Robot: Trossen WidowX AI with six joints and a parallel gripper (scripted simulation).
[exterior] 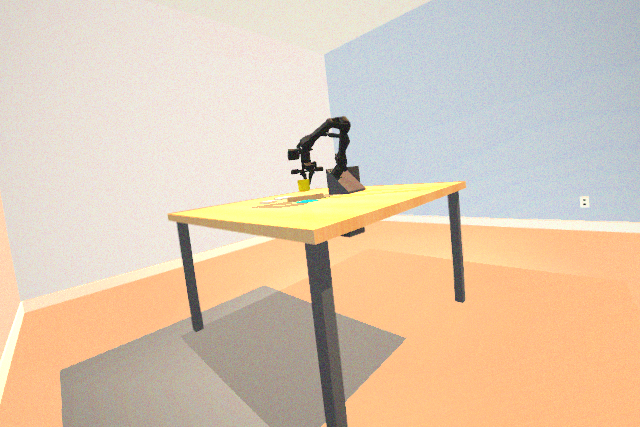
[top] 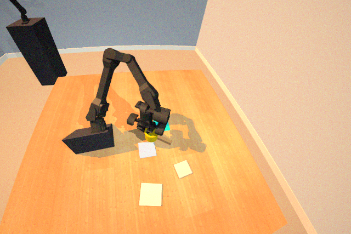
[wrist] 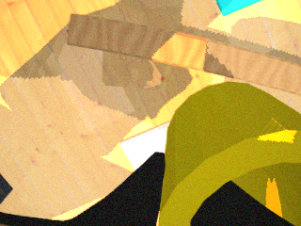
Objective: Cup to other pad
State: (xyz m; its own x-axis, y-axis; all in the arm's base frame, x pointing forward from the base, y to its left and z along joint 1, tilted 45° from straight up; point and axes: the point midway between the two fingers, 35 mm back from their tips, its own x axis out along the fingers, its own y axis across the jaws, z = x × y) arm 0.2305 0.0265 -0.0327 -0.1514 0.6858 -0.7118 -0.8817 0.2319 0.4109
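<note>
Now: gripper tip 10 cm short of the cyan pad, 9 cm to the right of it and 9 cm above it. Round my gripper tip: wooden stick (8 cm below, 5 cm ahead, 2 cm to the left); then yellow cup (2 cm ahead, 1 cm to the right).
</note>
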